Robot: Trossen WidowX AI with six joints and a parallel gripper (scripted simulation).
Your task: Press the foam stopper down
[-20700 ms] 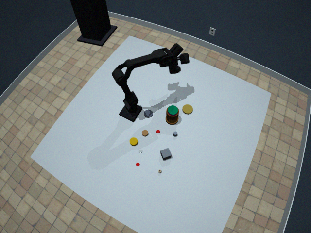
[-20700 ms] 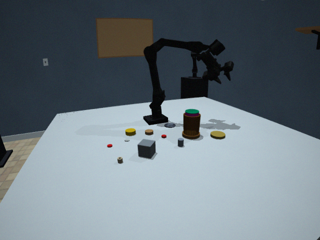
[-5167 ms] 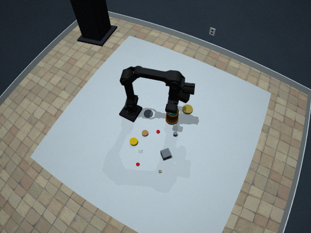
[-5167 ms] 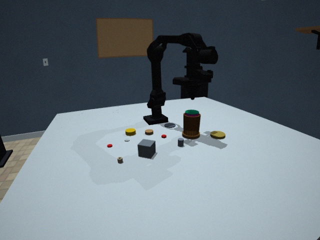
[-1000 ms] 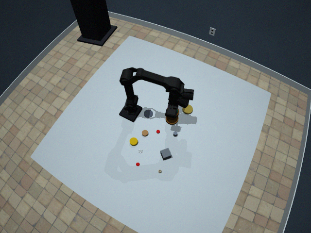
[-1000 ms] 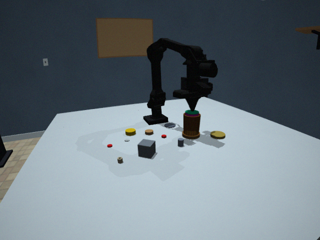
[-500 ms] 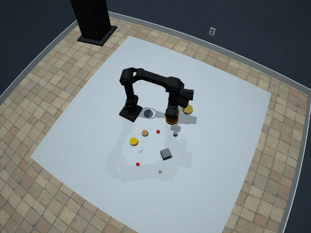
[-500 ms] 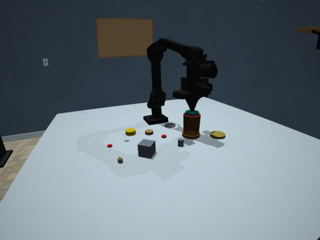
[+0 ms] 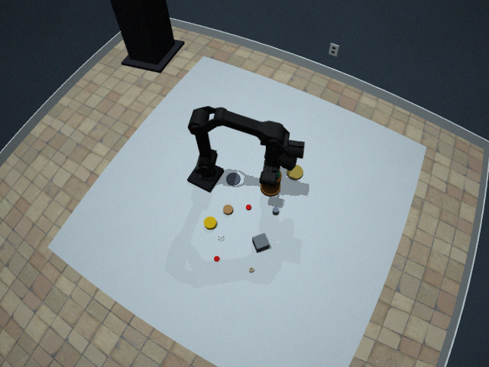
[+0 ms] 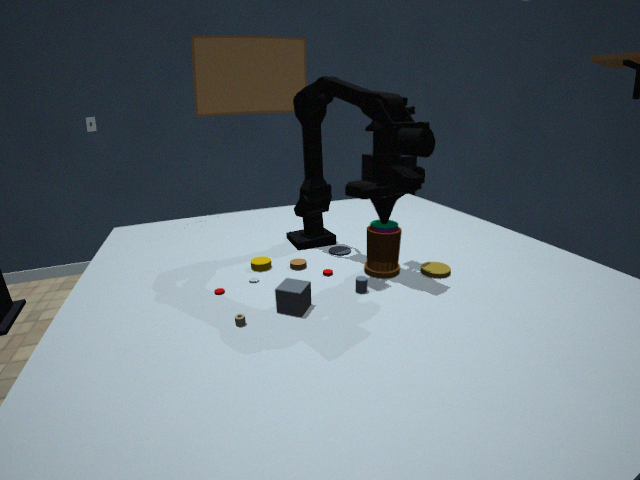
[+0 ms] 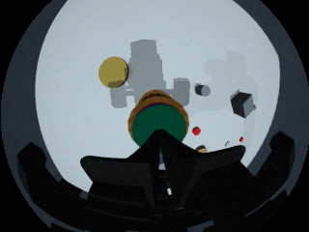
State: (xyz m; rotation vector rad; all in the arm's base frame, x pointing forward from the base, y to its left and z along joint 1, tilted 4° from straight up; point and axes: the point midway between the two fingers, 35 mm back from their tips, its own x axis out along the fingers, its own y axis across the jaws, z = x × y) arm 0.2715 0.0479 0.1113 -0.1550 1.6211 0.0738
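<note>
Right now the green foam stopper is 5 cm below my hand. Also, from my hand: small grey cylinder: 6 cm ahead, 10 cm to the right, 14 cm below; red button: 5 cm behind, 12 cm to the right, 15 cm below; olive disc: 7 cm ahead, 10 cm to the left, 14 cm below.
</note>
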